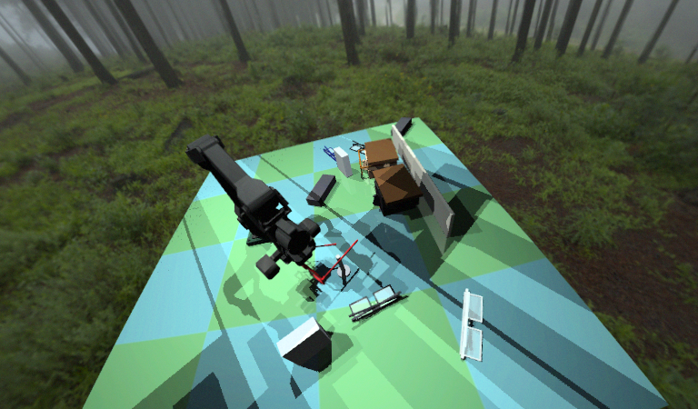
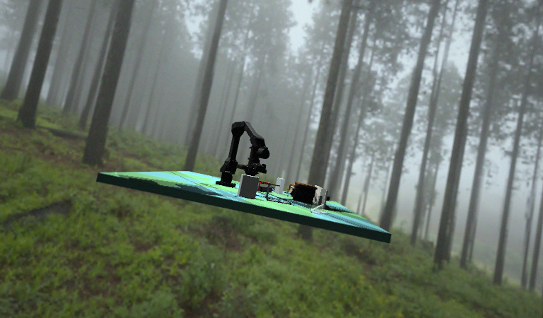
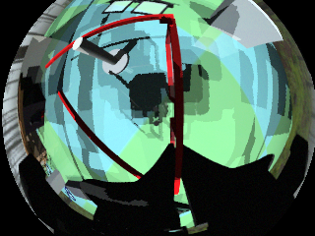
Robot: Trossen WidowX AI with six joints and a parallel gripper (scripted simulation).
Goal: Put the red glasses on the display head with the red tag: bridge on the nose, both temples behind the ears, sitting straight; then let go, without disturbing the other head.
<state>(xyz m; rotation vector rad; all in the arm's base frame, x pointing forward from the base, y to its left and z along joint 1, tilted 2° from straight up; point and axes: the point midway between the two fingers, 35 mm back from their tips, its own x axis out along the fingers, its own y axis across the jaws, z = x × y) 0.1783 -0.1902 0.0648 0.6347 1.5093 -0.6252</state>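
My gripper tip is 12 cm short of the small stand, 2 cm to the left of it and 3 cm above it. The rest, counted from my gripper tip: long white wall panel: 45 cm ahead, 32 cm to the left.
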